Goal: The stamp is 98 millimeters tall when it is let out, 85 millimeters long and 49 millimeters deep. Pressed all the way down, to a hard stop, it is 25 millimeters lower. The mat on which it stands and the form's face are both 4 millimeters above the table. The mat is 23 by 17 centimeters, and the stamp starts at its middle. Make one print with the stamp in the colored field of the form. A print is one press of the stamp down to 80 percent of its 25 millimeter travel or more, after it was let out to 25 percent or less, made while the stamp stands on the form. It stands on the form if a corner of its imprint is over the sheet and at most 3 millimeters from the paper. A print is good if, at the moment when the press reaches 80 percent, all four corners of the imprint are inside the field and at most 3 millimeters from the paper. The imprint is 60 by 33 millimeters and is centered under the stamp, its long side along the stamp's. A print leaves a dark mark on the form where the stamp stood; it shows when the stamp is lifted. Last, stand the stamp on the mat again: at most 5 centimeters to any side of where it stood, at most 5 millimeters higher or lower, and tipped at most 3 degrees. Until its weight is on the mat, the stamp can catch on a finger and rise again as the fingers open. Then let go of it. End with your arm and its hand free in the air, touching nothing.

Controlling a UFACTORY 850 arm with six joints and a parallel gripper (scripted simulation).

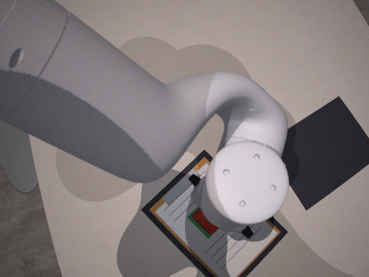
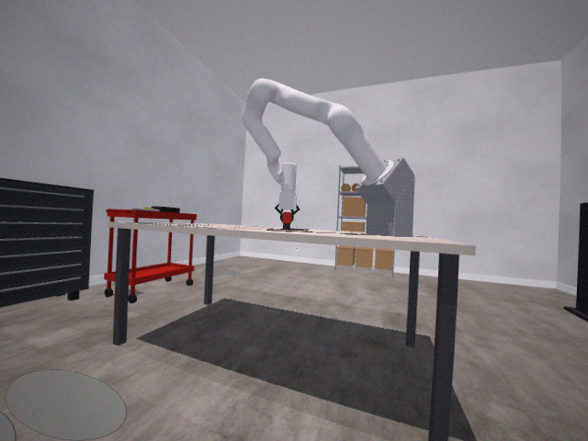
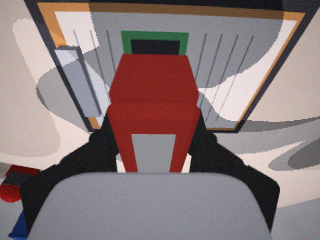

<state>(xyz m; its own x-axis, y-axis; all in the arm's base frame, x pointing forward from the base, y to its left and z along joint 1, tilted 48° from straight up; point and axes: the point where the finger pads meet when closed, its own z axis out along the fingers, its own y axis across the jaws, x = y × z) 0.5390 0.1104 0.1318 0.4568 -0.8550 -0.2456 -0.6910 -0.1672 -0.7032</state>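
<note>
Now: the dark mat 270 mm to the right of my hand, 80 mm ahead of it and 70 mm below it. From my hand the other things lie so: form 70 mm below, 10 mm to the left, 10 mm behind; then red stamp 20 mm below; then dark stamp base 50 mm below.
</note>
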